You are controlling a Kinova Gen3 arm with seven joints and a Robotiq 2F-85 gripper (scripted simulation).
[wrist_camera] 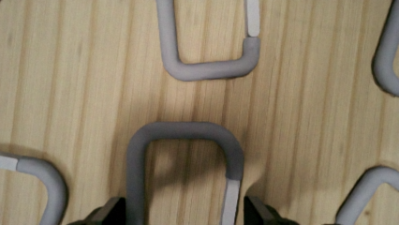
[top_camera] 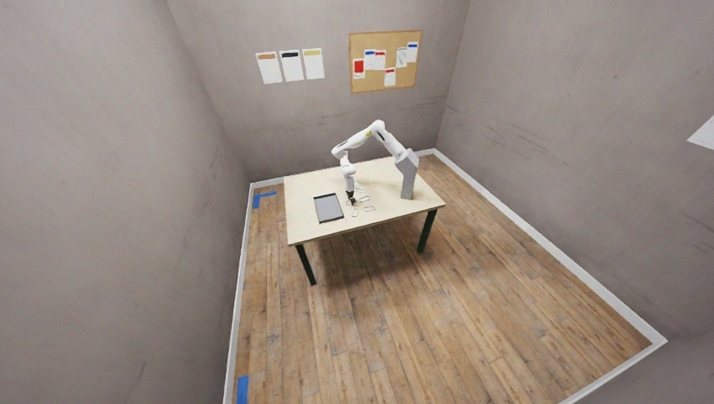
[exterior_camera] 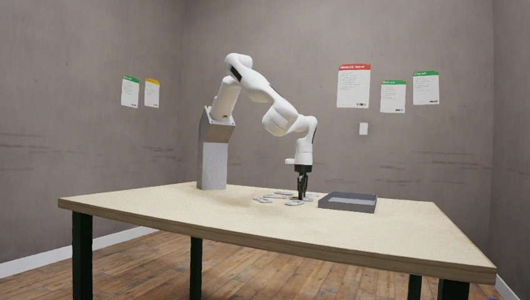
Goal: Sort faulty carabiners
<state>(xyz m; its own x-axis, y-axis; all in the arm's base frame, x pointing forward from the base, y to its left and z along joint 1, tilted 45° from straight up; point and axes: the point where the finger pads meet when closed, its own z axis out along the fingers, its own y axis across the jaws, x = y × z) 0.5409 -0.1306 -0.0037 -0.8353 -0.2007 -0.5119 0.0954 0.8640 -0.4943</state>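
Right now my hand is 2 cm short of the carabiner gate, 2 cm to the right of it and 1 cm above it. Round my hand: grey tray (20 cm ahead, 4 cm to the right).
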